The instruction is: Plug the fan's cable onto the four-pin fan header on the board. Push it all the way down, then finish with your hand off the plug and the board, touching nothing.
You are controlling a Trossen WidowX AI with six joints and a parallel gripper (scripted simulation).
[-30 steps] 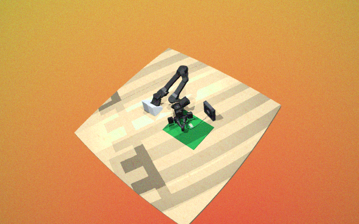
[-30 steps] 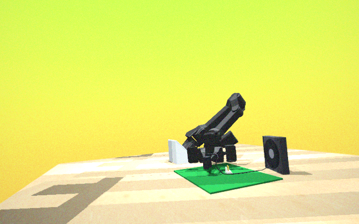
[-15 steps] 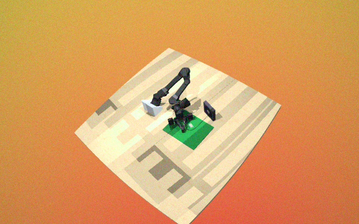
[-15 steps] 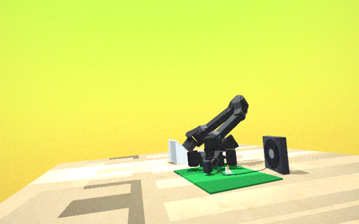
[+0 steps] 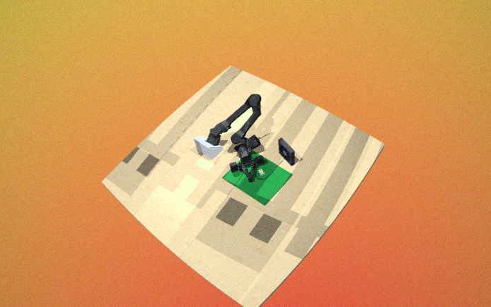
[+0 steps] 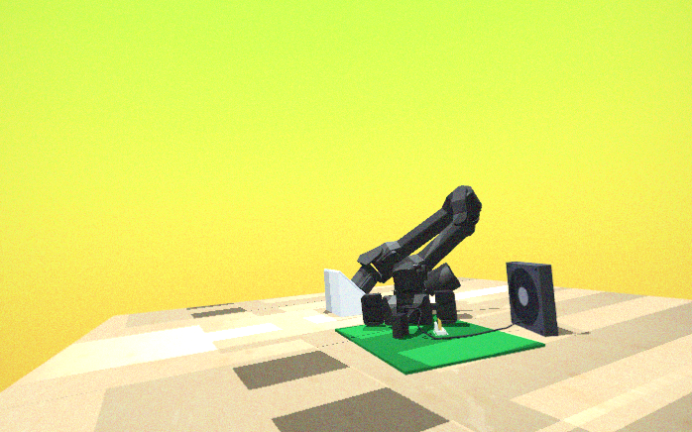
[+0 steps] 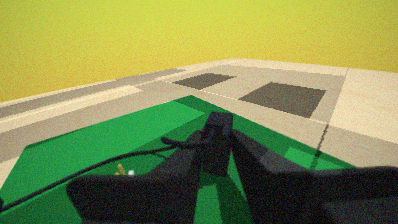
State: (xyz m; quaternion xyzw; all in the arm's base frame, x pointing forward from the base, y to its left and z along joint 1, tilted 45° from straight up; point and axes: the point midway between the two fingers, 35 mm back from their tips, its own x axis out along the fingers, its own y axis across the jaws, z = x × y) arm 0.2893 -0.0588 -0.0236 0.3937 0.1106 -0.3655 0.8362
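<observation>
The dark fan plug is 10 mm below my gripper tip. Also, from my gripper tip: green board (50 mm below, 40 mm to the left, 20 mm ahead); black fan (210 mm to the left, 100 mm ahead, 20 mm above); white four-pin header (70 mm to the left, 30 mm below, 20 mm ahead).
</observation>
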